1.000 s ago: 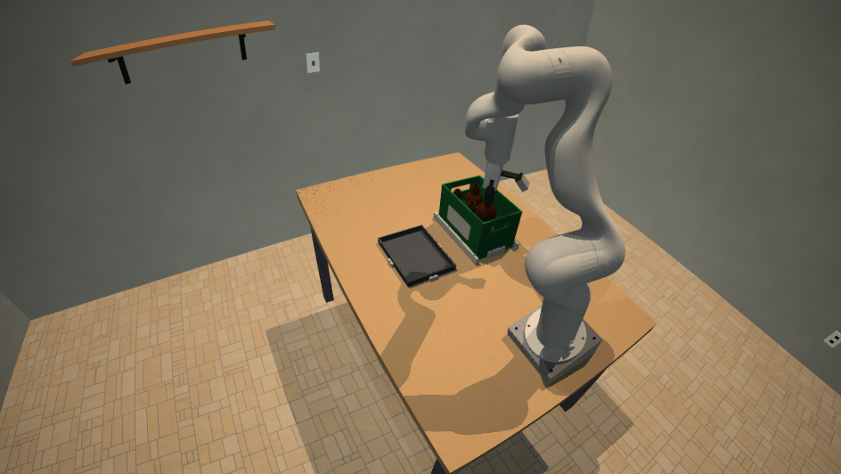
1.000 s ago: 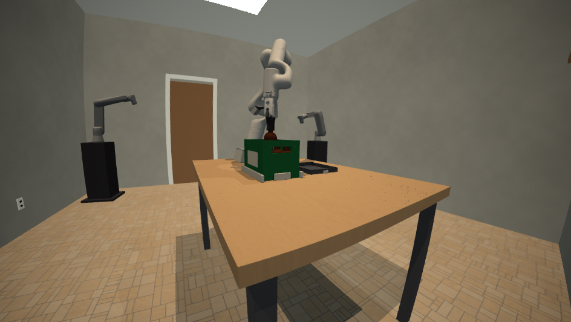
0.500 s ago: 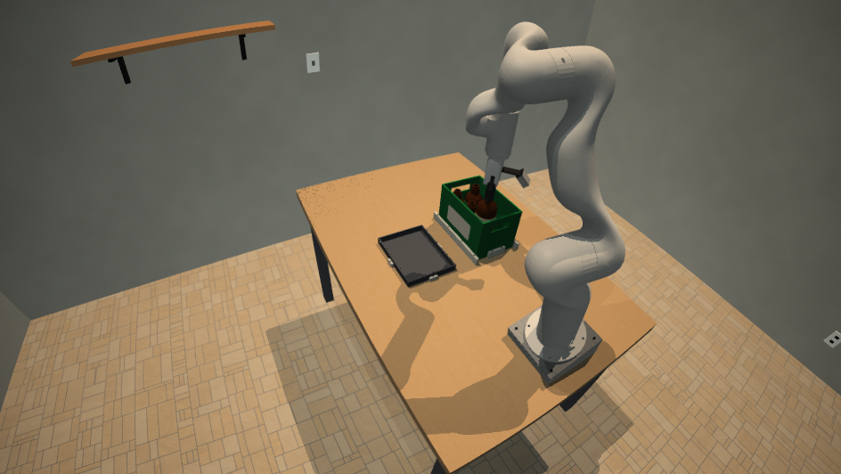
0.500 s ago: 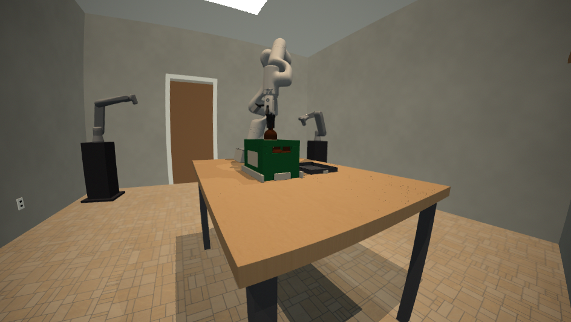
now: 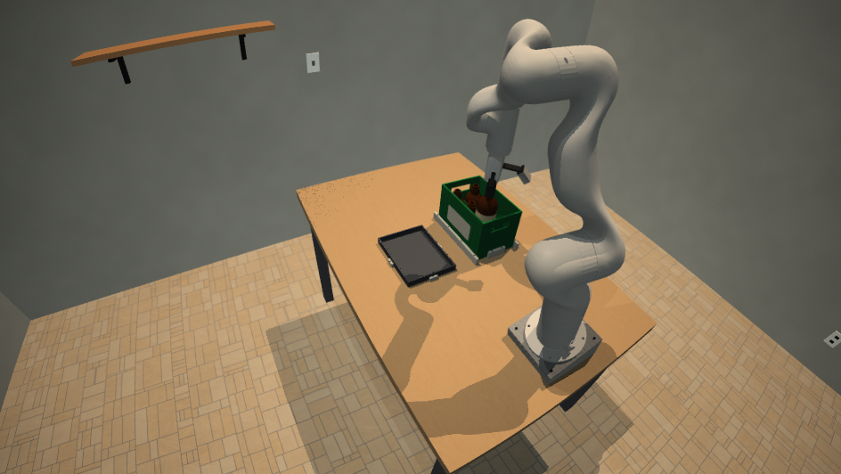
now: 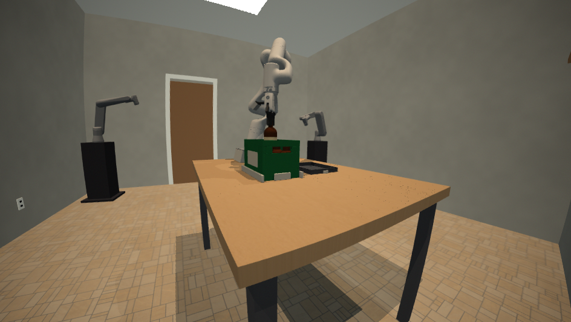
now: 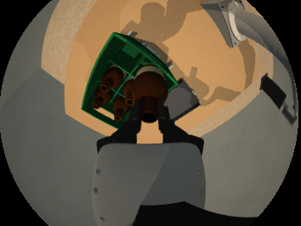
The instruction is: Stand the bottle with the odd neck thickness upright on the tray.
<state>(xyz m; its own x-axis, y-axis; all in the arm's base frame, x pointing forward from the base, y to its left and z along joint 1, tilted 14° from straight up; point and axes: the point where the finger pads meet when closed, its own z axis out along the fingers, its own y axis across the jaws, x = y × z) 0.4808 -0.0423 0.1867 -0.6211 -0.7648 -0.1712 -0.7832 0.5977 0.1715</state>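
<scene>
Now: hand 7 cm above the brown bottle. Round my hand: black tray (4 cm ahead, 24 cm to the left, 26 cm below); green crate (9 cm ahead, 3 cm to the right, 19 cm below).
</scene>
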